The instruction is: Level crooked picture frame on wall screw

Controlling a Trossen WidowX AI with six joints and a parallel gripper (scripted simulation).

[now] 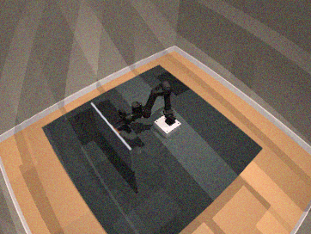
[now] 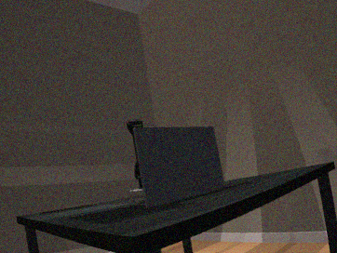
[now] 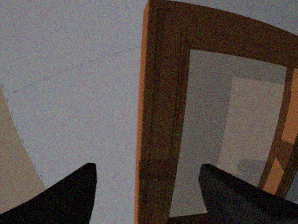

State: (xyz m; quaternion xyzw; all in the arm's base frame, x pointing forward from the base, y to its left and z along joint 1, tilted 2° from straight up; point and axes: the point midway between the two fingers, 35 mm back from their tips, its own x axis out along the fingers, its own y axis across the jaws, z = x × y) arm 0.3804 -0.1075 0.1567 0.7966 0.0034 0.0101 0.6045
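The brown wooden picture frame lies 3 cm ahead of my gripper tip, 2 cm to the left of it and 5 cm below it. Also, from my gripper tip: wall panel (4 cm ahead, 2 cm to the left, 6 cm below).
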